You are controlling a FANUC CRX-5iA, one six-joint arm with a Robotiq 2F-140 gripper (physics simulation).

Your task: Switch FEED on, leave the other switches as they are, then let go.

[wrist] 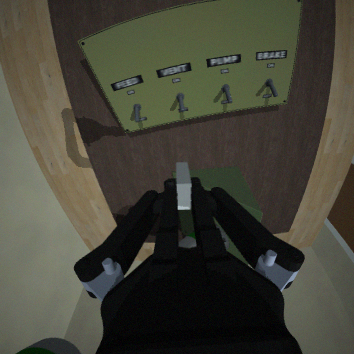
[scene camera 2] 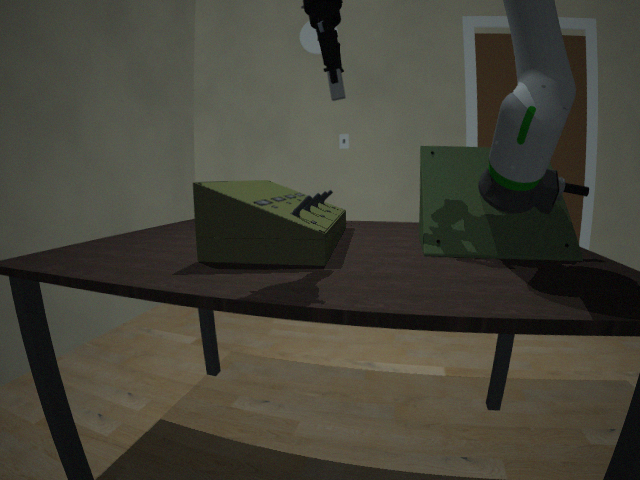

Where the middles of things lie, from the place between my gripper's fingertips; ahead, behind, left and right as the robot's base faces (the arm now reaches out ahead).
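Relative to the olive switch box (scene camera 2: 254, 222), my hand is 270 mm above, 160 mm short of and 30 mm to the left of it.
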